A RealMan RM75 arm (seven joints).
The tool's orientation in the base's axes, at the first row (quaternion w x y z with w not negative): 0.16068, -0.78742, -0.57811, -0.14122
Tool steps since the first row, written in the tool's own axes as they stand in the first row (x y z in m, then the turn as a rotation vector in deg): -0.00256, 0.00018, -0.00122, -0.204, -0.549, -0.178; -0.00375, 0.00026, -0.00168, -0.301, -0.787, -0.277; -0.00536, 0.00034, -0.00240, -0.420, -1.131, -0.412; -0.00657, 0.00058, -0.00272, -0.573, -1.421, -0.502; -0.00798, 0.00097, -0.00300, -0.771, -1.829, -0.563; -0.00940, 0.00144, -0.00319, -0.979, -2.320, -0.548; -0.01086, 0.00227, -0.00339, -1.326, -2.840, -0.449; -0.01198, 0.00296, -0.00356, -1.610, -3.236, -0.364; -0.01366, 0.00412, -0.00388, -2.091, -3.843, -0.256; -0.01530, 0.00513, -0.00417, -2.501, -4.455, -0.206
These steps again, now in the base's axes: -0.00062, -0.00277, 0.00005, -0.591, -0.097, 0.128; -0.00091, -0.00402, -0.00003, -0.850, -0.155, 0.199; -0.00133, -0.00573, -0.00004, -1.219, -0.218, 0.304; -0.00146, -0.00698, -0.00026, -1.544, -0.307, 0.350; -0.00151, -0.00842, -0.00062, -1.994, -0.389, 0.361; -0.00148, -0.00986, -0.00107, -2.523, -0.426, 0.306; -0.00112, -0.01144, -0.00156, -3.118, -0.539, 0.122; -0.00080, -0.01267, -0.00192, -3.576, -0.638, -0.036; -0.00019, -0.01459, -0.00242, -4.292, -0.840, -0.276; 0.00029, -0.01641, -0.00292, -4.995, -1.002, -0.434
